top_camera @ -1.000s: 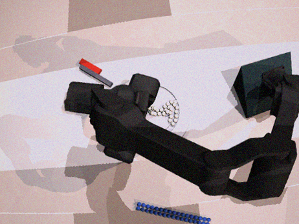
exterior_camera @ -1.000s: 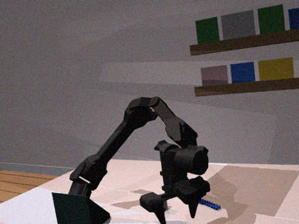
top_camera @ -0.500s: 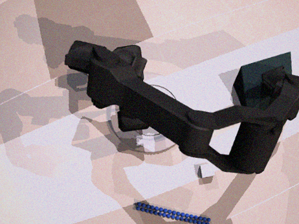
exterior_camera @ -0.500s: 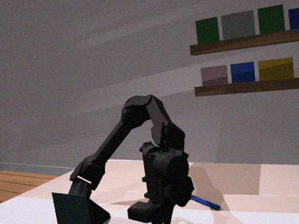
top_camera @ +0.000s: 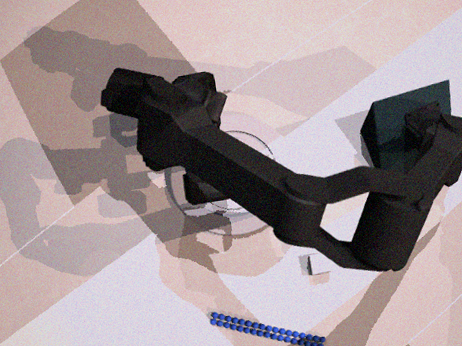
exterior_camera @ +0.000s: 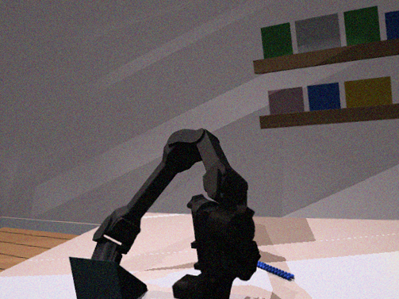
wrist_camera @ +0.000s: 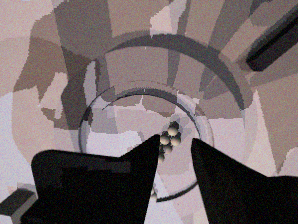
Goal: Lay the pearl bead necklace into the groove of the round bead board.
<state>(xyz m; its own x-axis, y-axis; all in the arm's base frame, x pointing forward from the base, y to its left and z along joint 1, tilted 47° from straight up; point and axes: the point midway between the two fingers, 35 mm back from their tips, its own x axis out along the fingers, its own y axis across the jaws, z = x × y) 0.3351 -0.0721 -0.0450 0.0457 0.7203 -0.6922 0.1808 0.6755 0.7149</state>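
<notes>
Right now the round bead board is 30 mm to the left of my gripper tip, 30 mm below it and 20 mm behind it. Round my gripper tip: small beige cube: 220 mm to the left, 100 mm behind, 20 mm below; then grey block: 130 mm to the right, 90 mm ahead, 40 mm below.
</notes>
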